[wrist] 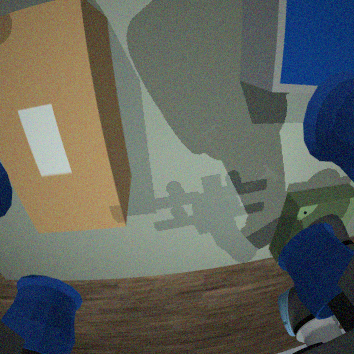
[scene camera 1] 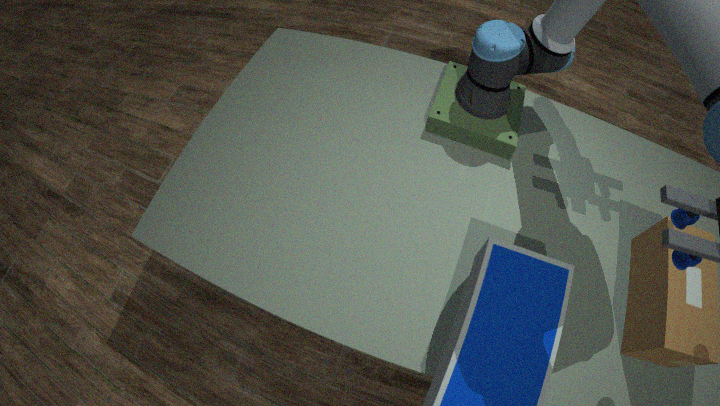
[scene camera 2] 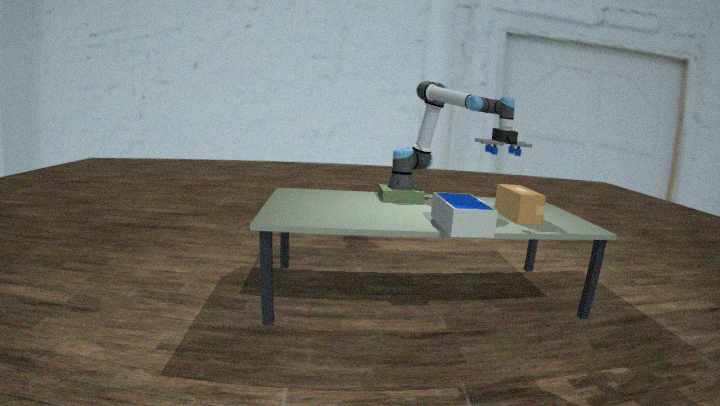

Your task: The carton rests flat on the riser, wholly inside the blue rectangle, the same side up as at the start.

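Where they show: hand, its tool point: (wrist: 169, 229) (scene camera 2: 502, 153); arm's base, origin of its link: (scene camera 1: 482, 97) (scene camera 2: 400, 187).
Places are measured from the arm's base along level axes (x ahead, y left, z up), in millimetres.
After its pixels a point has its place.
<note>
The orange-brown carton (scene camera 1: 680, 327) @(x 564, y 468, z 89 mm) (scene camera 2: 520, 206) @(x 610, y 425, z 29 mm) (wrist: 85, 190) @(x 387, y 499, z 89 mm) stands on the table to the right of the riser in both scene views, apart from it, with a pale label on its top face. It is cut off in the scene camera 1 and wrist views. The riser (scene camera 2: 471, 221) @(x 787, y 39, z 6 mm) (wrist: 260, 45) @(x 514, y 203, z 12 mm) is a pale box with the blue rectangle (scene camera 1: 519, 307) @(x 552, y 93, z 57 mm) (scene camera 2: 462, 200) @(x 609, y 83, z 56 mm) (wrist: 320, 40) @(x 516, y 128, z 56 mm) on top; no carton is on it. My gripper (scene camera 2: 503, 150) @(x 469, y 376, z 274 mm) hangs level, high above the table and the carton, its blue cups touching nothing. It is open, holding nothing.
The green base block (scene camera 1: 473, 126) @(x 108, y -23, z 1 mm) (scene camera 2: 400, 194) @(x 118, y -43, z -17 mm) (wrist: 285, 225) @(x 54, y 109, z -26 mm) carries the arm at the back of the table (scene camera 1: 327, 176) @(x 284, y -357, z -64 mm) (scene camera 2: 322, 216) @(x 420, y -521, z -64 mm), behind and left of the riser. The riser stands by the table's front edge. Arm shadows fall across the table between base, riser and carton.
</note>
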